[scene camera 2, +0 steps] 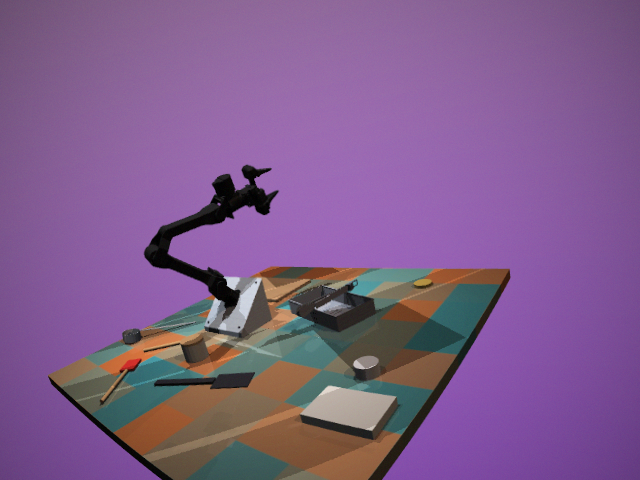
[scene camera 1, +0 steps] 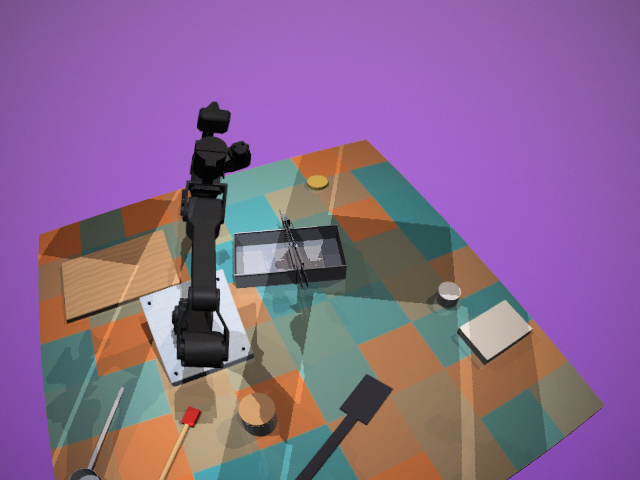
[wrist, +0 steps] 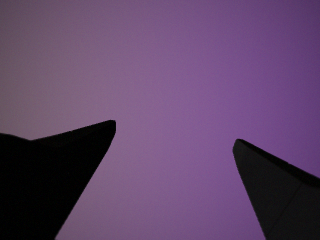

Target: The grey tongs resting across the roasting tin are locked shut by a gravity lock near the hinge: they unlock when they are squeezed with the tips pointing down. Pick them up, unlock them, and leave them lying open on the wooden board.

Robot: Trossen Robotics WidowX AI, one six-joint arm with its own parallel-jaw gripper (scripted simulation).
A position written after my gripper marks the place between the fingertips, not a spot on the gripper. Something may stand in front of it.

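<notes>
My gripper (scene camera 1: 211, 117), (scene camera 2: 274, 179), (wrist: 174, 135): open, holding nothing. Roasting tin (scene camera 1: 261, 258), (scene camera 2: 348, 309). Wooden board (scene camera 1: 120, 274). Pale flat block (scene camera 2: 358, 413), (scene camera 1: 489, 335); out of frame in the wrist view. Black spatula (scene camera 2: 236, 380); out of frame in the wrist view.
</notes>
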